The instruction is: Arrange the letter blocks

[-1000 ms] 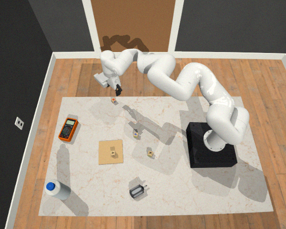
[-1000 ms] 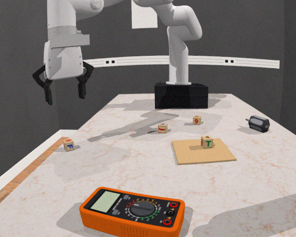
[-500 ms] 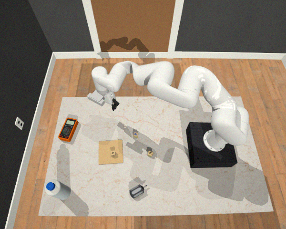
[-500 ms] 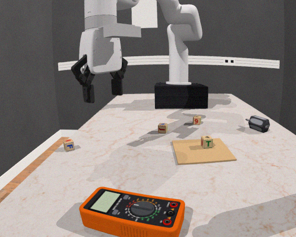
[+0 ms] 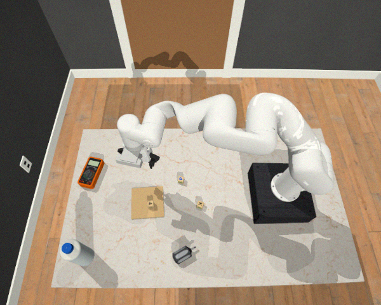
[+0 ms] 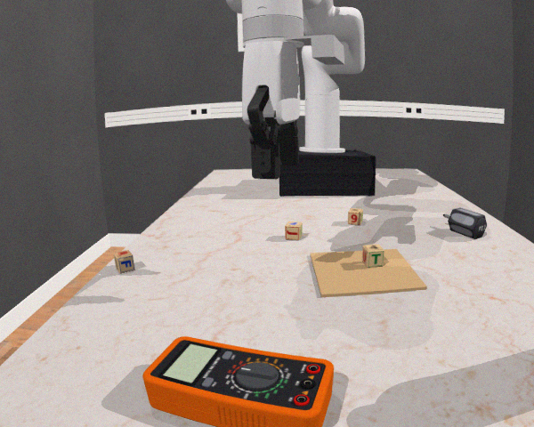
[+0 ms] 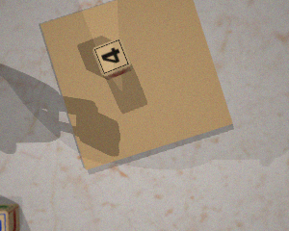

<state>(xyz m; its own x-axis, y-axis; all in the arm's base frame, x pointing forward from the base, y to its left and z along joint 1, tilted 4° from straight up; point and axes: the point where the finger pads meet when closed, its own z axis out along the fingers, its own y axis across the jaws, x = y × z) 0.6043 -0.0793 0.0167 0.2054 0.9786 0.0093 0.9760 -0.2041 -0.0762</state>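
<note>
The tan mat is 20 mm behind my hand, 120 mm to the left of it and 150 mm below it. From my hand the other things lie so: black plug adapter (190 mm behind, 330 mm to the left, 130 mm below); orange multimeter (250 mm ahead, 20 mm to the right, 140 mm below).
</note>
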